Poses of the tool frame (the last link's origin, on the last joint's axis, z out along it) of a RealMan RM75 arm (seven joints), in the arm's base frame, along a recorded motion.
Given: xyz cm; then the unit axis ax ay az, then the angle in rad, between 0 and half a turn.
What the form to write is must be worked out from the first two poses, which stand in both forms.
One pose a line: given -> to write
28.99 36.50 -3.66 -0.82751 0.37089 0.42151 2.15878 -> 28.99 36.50 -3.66 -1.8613 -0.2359 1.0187
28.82 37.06 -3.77 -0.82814 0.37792 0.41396 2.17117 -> 28.82 37.06 -3.77 -1.8803 -0.2266 1.0220
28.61 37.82 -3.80 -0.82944 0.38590 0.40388 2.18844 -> 28.61 37.82 -3.80 -1.9062 -0.2161 1.0247
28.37 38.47 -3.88 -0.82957 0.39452 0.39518 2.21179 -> 28.37 38.47 -3.88 -1.9350 -0.2092 1.0322
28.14 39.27 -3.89 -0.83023 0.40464 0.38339 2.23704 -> 28.14 39.27 -3.89 -1.9690 -0.1982 1.0389
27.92 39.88 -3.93 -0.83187 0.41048 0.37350 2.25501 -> 27.92 39.88 -3.93 -1.9952 -0.1901 1.0397
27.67 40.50 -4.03 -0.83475 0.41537 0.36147 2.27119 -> 27.67 40.50 -4.03 -2.0227 -0.1796 1.0361
